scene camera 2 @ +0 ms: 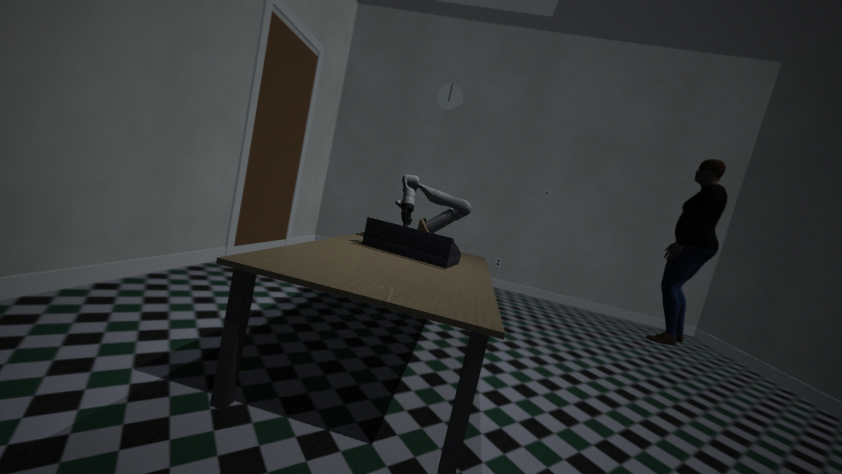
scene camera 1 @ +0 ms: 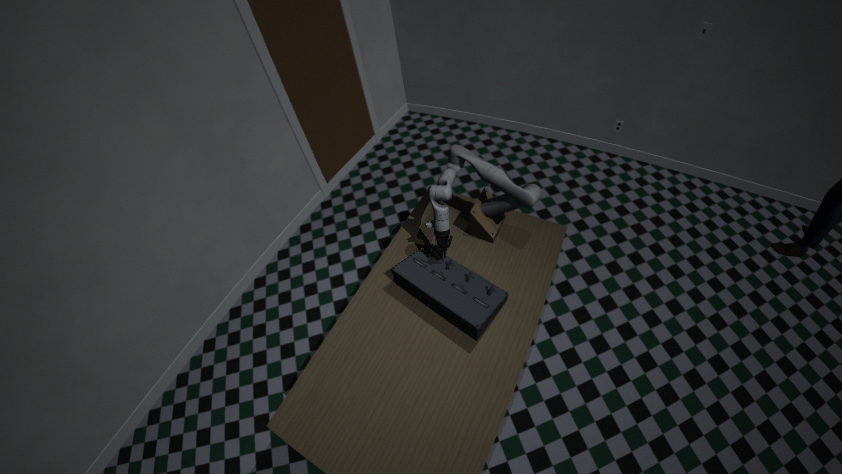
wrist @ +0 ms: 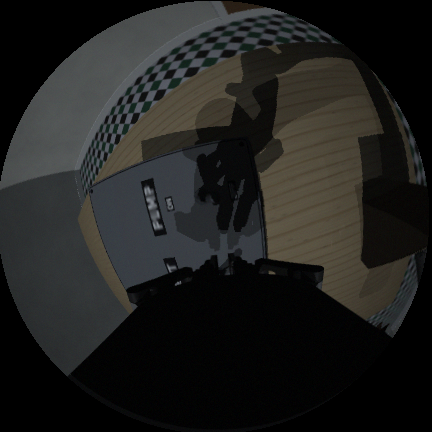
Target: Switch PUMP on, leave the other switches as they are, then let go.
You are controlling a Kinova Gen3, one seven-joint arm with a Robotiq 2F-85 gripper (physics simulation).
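Where they show: gripper, fingertip midpoint: (scene camera 1: pixel 443 257) (wrist: pixel 222 261); arm's base at its link origin: (scene camera 2: pixel 428 228) (scene camera 1: pixel 487 208).
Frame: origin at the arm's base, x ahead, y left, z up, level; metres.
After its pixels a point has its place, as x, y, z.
The PUMP switch (wrist: pixel 207 194) @(0.355, -0.165, -0.009) is on the dark grey switch panel (scene camera 1: pixel 438 288) @(0.543, -0.024, 0.002) (scene camera 2: pixel 409 244) @(0.609, -0.002, -0.064) (wrist: pixel 117 215) @(0.508, -0.195, 0.002), in line with the PUMP label (wrist: pixel 154 207) @(0.443, -0.179, -0.022) and between its ON mark (wrist: pixel 169 203) @(0.421, -0.175, -0.030) and a mark (wrist: pixel 233 190) @(0.341, -0.158, -0.060) at the right edge. It lies in the arm's shadow, so its lever's tilt is hard to tell. My gripper (scene camera 1: pixel 443 257) @(0.372, -0.086, -0.015) (scene camera 2: pixel 407 224) @(0.372, -0.086, -0.015) (wrist: pixel 222 261) @(0.372, -0.086, -0.015) points down at the panel's PUMP end, near the neighbouring switch (scene camera 1: pixel 448 264) @(0.394, -0.047, -0.023). Its fingers are nearly together, with a narrow gap and no lever plainly held. The gripper's body hides the panel's lower part in the wrist view.
Two more levers (scene camera 1: pixel 468 275) @(0.412, 0.072, -0.017) (scene camera 1: pixel 489 289) @(0.439, 0.188, -0.020) stand further along the panel. The panel rests on a wooden table (scene camera 1: pixel 388 388) @(1.018, -0.037, -0.133) (scene camera 2: pixel 329 264) @(1.179, -0.183, -0.133) (wrist: pixel 310 200) @(0.229, -0.095, -0.133). A brown angled wooden object (scene camera 1: pixel 484 222) @(0.080, 0.016, -0.020) is by the arm's base. A person (scene camera 2: pixel 701 223) stands away at the right.
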